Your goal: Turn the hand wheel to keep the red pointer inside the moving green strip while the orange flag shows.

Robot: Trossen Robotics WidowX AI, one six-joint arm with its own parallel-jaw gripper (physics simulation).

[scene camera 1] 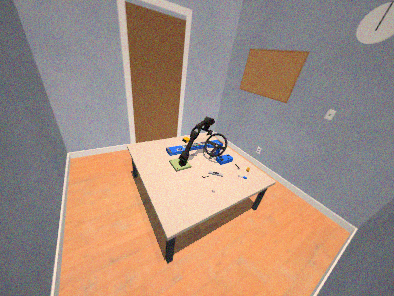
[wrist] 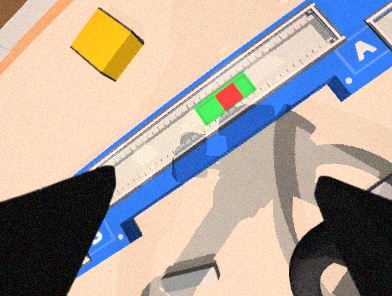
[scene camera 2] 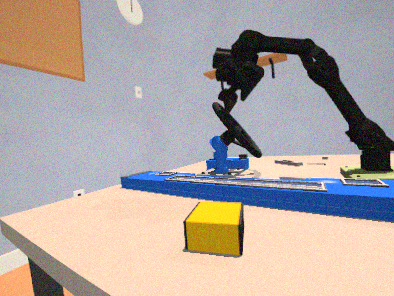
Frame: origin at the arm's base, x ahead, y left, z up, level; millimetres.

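Seen in the pictures: gripper, between the fingertips: [scene camera 1: 202, 134] [wrist: 216, 180] [scene camera 2: 234, 107]; arm's base, origin of its link: [scene camera 1: 182, 164] [scene camera 2: 376, 169].
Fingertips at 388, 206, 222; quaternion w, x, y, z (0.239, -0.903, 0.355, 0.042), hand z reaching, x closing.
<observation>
Offsets run from my fingertips to a thing's top centre, as dx, dy, dz. "pt": to the spot under its first point.
The black hand wheel [scene camera 1: 216, 144] [scene camera 2: 237, 129] [wrist: 312, 264] stands tilted on its blue stand [scene camera 1: 225, 158] [scene camera 2: 225, 162]. My gripper [scene camera 1: 210, 129] [scene camera 2: 237, 94] [wrist: 216, 180] is open and empty, right at the top of the wheel's rim, with one finger against it. The long blue gauge bar [scene camera 1: 175, 150] [scene camera 2: 225, 191] [wrist: 236, 132] lies behind the wheel. In the wrist view the red pointer {pt +44, +87, -207} [wrist: 229, 96] sits inside the green strip {pt +12, +90, -207} [wrist: 208, 110], right of the strip's middle. A yellow-orange block {-50, +289, -205} [scene camera 1: 186, 138] [scene camera 2: 213, 227] [wrist: 104, 44] stands beyond the bar.
The arm's green base plate [scene camera 1: 180, 164] is left of the wheel. A marker {-117, -479, -227} [scene camera 1: 215, 173], a small blue-white piece {+132, -647, -230} [scene camera 1: 242, 177], an Allen key {-242, -459, -241} [scene camera 1: 205, 176] and a small white piece {-304, -665, -232} [scene camera 1: 213, 191] lie nearer the table's front. A grey flat piece [scene camera 2: 288, 162] [wrist: 189, 273] lies near the stand.
</observation>
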